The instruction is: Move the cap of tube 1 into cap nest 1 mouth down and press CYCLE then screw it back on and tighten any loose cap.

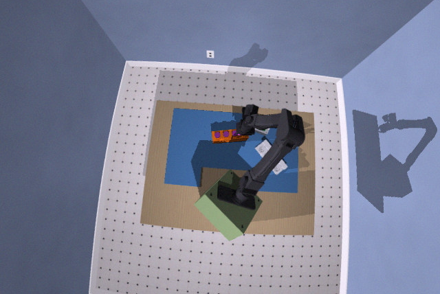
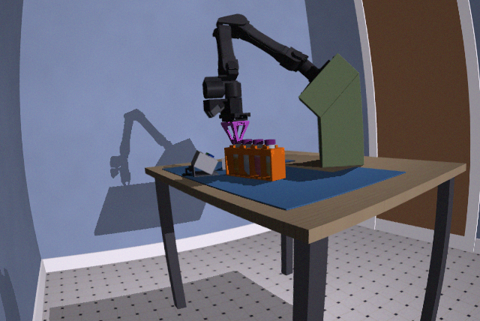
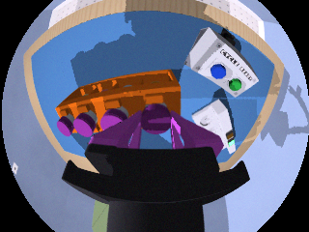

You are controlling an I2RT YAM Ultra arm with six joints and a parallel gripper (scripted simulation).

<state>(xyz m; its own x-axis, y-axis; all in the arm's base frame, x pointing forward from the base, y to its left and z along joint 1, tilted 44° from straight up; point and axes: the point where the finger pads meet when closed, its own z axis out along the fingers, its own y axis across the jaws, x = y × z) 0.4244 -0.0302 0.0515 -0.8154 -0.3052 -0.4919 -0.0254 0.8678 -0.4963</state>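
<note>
Right now the green key READY is 4 cm ahead of my hand, 13 cm to the right of it and 5 cm below it. Round my hand: blue key CYCLE 5 cm ahead, 9 cm to the right, 5 cm below; grey key box 6 cm ahead, 11 cm to the right, 6 cm below.
</note>
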